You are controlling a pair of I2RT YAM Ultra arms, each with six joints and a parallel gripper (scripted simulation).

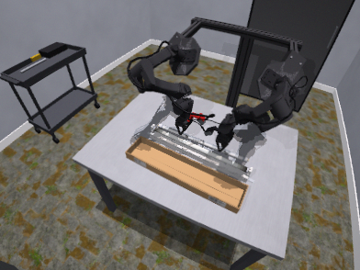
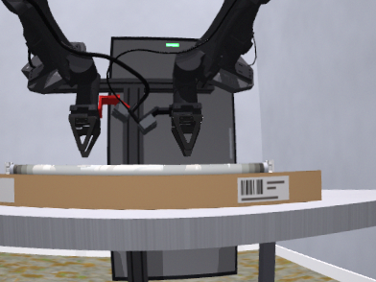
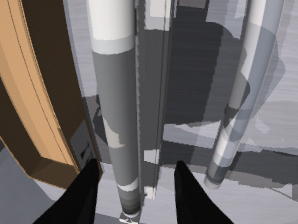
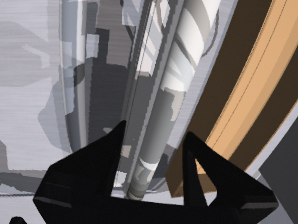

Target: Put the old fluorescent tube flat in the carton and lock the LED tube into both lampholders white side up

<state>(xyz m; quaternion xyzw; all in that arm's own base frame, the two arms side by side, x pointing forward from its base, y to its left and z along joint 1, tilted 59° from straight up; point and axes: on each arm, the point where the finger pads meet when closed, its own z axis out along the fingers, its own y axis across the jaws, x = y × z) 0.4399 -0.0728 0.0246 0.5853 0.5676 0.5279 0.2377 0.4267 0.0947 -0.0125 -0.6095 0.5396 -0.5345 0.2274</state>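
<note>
Right now my right hand is 30 mm short of the old fluorescent tube, 120 mm to the right of it and 50 mm above it. From my right hand the other things lie so: light fixture 30 mm ahead, 120 mm to the left, 60 mm below; then carton 180 mm ahead, 110 mm to the left, 90 mm below; then LED tube 70 mm behind, 100 mm to the left, 100 mm below.
Now: left hand 2 cm short of the old fluorescent tube, 12 cm to the left of it and 5 cm above it. The rest, counted from my left hand: light fixture 2 cm ahead, 12 cm to the right, 6 cm below; carton 17 cm ahead, 13 cm to the right, 9 cm below; LED tube 8 cm behind, 14 cm to the right, 10 cm below.
</note>
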